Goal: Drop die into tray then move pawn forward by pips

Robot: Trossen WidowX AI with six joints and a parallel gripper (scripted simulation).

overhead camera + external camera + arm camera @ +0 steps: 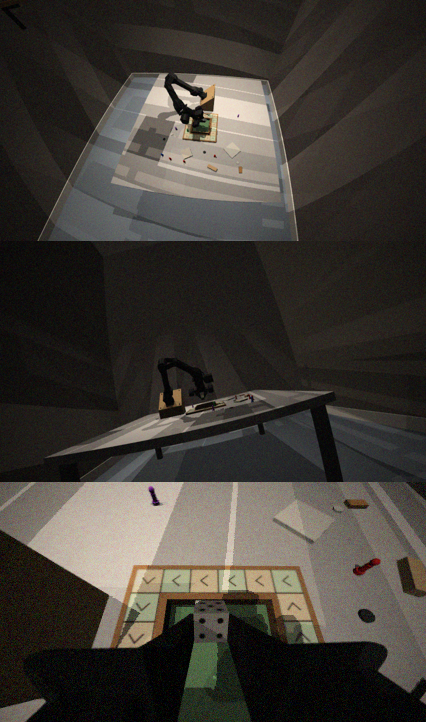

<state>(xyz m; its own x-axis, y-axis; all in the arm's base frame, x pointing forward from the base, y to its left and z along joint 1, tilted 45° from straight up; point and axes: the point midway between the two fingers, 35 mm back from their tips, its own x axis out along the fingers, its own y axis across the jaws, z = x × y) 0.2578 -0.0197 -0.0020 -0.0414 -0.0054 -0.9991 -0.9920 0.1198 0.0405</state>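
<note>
The green pawn is 70 mm ahead of my gripper tip, 150 mm to the right of it and 60 mm below it. Round my gripper tip: green dice tray: 10 mm ahead, 30 mm to the right, 80 mm below; then flat pale card: 230 mm ahead, 230 mm to the left, 80 mm below; then white die: right at my gripper tip.
</note>
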